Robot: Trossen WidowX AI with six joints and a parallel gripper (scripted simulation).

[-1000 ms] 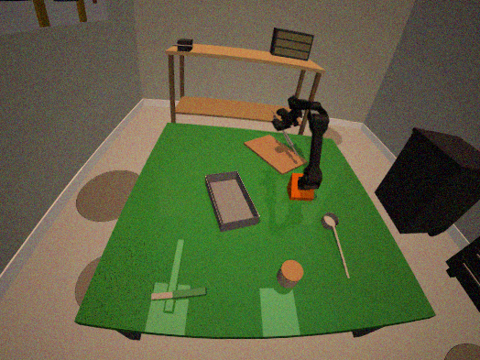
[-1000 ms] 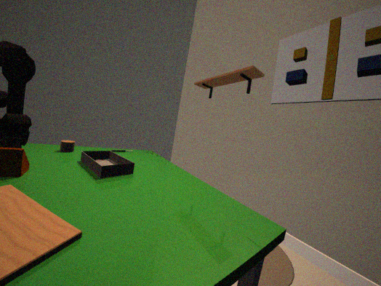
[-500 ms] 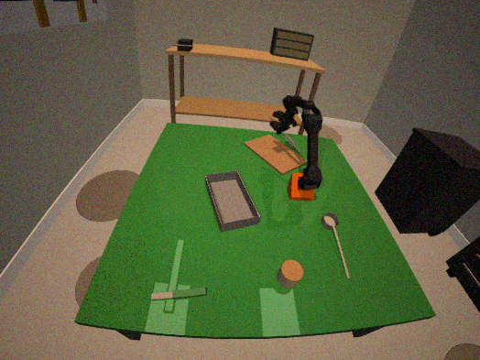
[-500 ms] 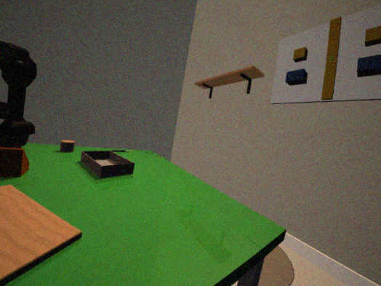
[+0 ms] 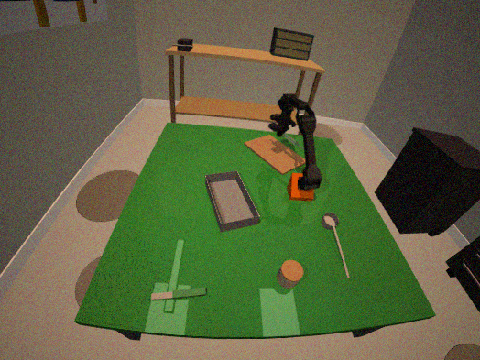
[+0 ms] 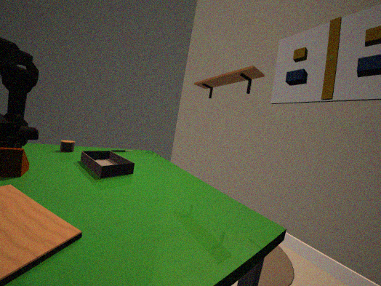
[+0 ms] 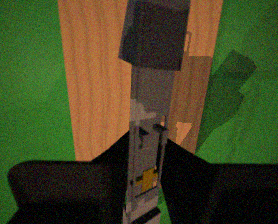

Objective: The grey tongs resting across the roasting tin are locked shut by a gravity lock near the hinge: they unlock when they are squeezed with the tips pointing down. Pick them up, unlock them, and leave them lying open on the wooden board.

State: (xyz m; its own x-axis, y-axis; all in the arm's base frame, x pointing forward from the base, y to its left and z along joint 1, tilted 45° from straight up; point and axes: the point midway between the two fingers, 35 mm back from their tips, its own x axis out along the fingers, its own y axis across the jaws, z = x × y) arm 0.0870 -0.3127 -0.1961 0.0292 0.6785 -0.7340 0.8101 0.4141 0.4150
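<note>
My gripper tip is now 10 mm past the yellow lock piece, 10 mm to the right of it and 40 mm below it. Also, from my gripper tip: cork-topped jar (60 mm ahead, 820 mm to the left, 90 mm below); wooden board (120 mm below); roasting tin (280 mm ahead, 450 mm to the left, 100 mm below).
</note>
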